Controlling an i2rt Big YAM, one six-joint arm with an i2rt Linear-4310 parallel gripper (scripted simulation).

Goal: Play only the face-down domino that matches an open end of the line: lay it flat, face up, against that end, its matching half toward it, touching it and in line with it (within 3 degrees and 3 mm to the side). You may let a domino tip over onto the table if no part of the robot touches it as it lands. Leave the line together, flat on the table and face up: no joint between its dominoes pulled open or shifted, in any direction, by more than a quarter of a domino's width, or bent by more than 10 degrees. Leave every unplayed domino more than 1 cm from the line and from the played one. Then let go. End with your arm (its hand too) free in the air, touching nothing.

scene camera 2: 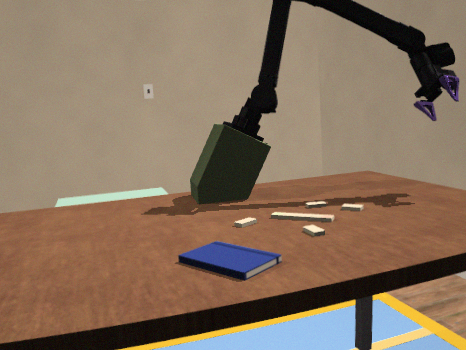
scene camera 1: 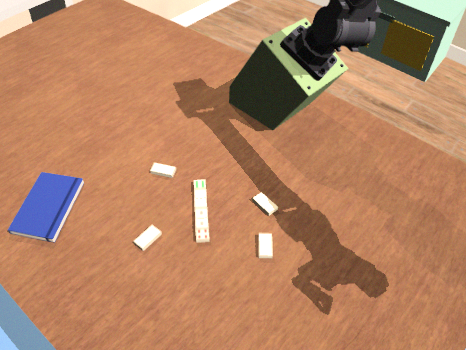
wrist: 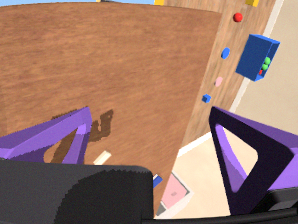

Labels:
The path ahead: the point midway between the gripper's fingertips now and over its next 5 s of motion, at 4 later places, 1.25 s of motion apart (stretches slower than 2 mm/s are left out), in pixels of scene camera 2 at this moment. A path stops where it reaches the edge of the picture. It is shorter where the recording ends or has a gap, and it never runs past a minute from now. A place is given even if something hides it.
My gripper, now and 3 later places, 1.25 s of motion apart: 445,111; 458,84; 461,63; 454,25

